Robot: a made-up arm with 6 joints. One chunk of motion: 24 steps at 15 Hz.
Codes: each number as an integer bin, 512 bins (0 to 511) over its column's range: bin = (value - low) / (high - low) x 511, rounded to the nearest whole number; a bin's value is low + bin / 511 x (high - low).
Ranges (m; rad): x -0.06..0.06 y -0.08..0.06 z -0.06..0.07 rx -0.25..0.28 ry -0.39..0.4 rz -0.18..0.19
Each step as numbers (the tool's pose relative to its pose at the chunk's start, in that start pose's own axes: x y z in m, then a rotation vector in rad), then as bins.
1 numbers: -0.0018 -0.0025 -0.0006 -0.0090 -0.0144 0.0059
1 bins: 248 283 233 232 243 257
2 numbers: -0.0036 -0.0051 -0.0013 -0.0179 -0.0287 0.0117
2 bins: 240 273 231 224 234 265
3 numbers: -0.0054 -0.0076 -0.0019 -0.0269 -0.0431 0.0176
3 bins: 233 264 228 215 224 273
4 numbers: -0.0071 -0.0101 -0.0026 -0.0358 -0.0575 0.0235
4 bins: 225 255 226 207 215 281
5 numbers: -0.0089 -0.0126 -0.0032 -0.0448 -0.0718 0.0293
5 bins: 218 246 223 198 206 289
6 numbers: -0.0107 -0.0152 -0.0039 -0.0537 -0.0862 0.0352
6 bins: 210 237 221 189 197 297
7 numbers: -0.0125 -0.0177 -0.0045 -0.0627 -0.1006 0.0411
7 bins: 202 227 218 181 187 305
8 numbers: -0.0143 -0.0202 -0.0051 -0.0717 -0.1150 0.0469
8 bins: 195 218 216 172 178 313
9 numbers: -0.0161 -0.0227 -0.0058 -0.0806 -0.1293 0.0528
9 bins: 187 209 213 163 169 322
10 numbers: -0.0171 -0.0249 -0.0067 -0.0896 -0.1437 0.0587
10 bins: 183 201 210 155 159 330
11 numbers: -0.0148 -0.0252 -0.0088 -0.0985 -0.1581 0.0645
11 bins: 192 200 201 146 150 338
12 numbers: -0.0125 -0.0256 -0.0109 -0.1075 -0.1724 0.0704
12 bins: 202 199 193 137 141 346
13 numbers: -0.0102 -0.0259 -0.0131 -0.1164 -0.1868 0.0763
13 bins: 212 197 184 129 131 354
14 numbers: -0.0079 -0.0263 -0.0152 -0.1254 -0.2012 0.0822
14 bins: 222 196 176 120 122 362
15 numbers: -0.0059 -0.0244 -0.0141 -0.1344 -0.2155 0.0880
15 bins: 230 203 180 111 113 370
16 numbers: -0.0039 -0.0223 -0.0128 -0.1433 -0.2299 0.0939
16 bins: 239 211 186 103 104 378
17 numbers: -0.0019 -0.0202 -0.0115 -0.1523 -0.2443 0.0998
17 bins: 247 218 191 94 94 386
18 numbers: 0.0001 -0.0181 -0.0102 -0.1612 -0.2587 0.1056
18 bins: 256 226 196 86 85 394
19 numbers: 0.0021 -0.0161 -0.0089 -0.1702 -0.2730 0.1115
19 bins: 264 233 201 77 76 403
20 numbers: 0.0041 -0.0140 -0.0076 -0.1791 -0.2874 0.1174
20 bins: 273 241 206 68 66 411
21 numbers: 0.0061 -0.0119 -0.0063 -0.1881 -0.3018 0.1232
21 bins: 281 249 211 60 57 419
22 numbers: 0.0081 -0.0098 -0.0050 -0.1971 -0.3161 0.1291
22 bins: 290 256 216 51 48 427
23 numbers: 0.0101 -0.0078 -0.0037 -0.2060 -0.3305 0.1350
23 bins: 299 264 221 42 38 435
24 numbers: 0.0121 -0.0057 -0.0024 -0.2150 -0.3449 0.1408
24 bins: 307 271 226 34 29 443
